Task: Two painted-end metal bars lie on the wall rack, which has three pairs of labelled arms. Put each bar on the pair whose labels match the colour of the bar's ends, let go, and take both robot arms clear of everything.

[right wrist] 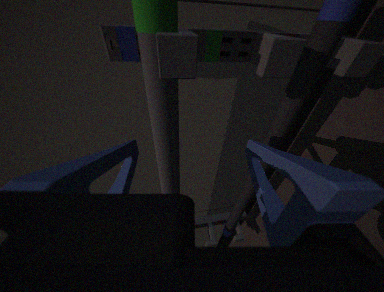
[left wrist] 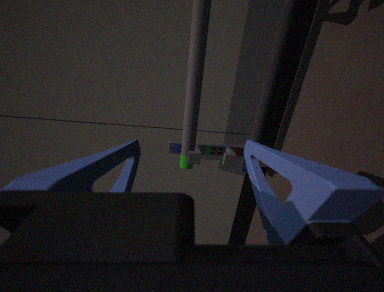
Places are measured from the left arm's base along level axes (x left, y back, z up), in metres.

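Pixels of known places: left gripper, fingertip midpoint: (left wrist: 192, 145); right gripper, fingertip midpoint: (right wrist: 191, 145).
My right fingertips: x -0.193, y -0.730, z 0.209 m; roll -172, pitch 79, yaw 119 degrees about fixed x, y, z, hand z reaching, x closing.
For each thing: its top centre in the pictures, then the offset to it from my right fingertips. "pt": a spot on its surface instead.
- grey bar, middle of its top: (right wrist: 161, 192) (left wrist: 189, 42) dx +0.146, dy -0.007, dz +0.036 m
- second bar's blue end, surface spot: (right wrist: 337, 9) pt dx -0.080, dy -0.066, dz -0.122 m
- red label, surface spot: (left wrist: 239, 151) pt dx +0.347, dy +0.037, dz -0.107 m
- rack's far upright, surface spot: (right wrist: 215, 218) pt dx +0.339, dy +0.026, dz -0.093 m
A grey bar (left wrist: 195, 85) (right wrist: 162, 115) with green ends lies on the rack arm (right wrist: 176, 55) between the blue label (left wrist: 176, 148) (right wrist: 129, 44) and the green label (left wrist: 207, 150) (right wrist: 214, 46). A second bar's blue end (right wrist: 337, 9) shows at the arm (right wrist: 357, 56) farthest from the blue label; its body is dark. A red label (left wrist: 239, 151) shows in the left wrist view. My left gripper (left wrist: 192, 145) is open, with the green-ended bar in line between its fingertips but apart from them. My right gripper (right wrist: 191, 145) is open; the same bar runs beyond its fingers.
A middle rack arm (right wrist: 281, 56) stands between the two bars. The rack's far upright (right wrist: 215, 218) shows low in the right wrist view. Dark shadows lie along the wall and beside the blue-ended bar. The right side of both views is very dark.
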